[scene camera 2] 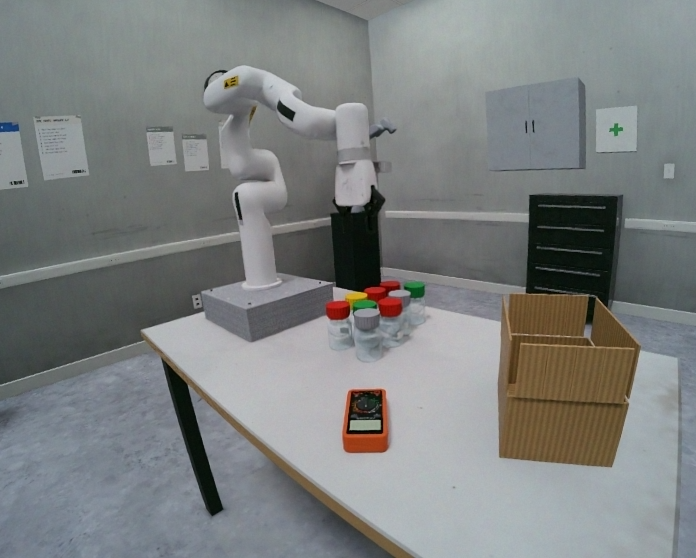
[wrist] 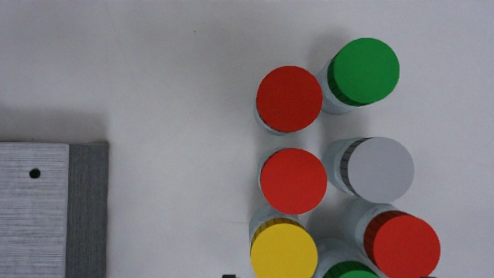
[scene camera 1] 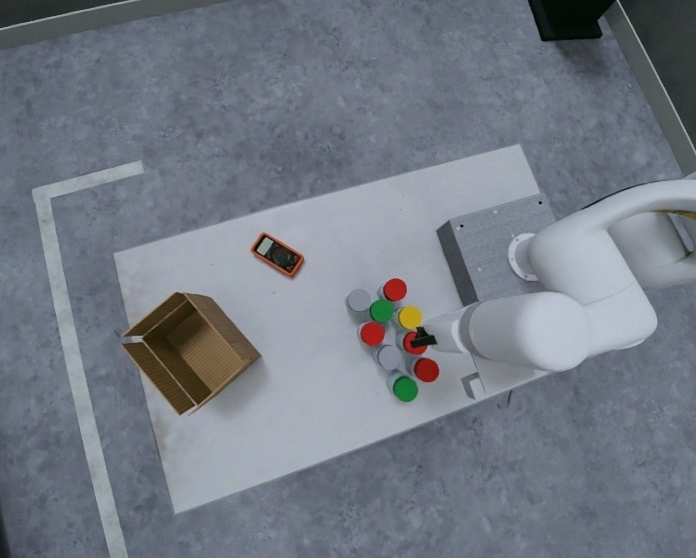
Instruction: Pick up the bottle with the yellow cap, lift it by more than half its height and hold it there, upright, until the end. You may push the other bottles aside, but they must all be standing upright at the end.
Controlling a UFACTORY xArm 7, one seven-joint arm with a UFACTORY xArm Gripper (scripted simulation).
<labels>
cardboard box: scene camera 2; scene camera 1; not seen in the wrist view (out of frame)
same spot on cardboard box: (scene camera 2: 569, 406) = (scene camera 1: 169, 317)
</labels>
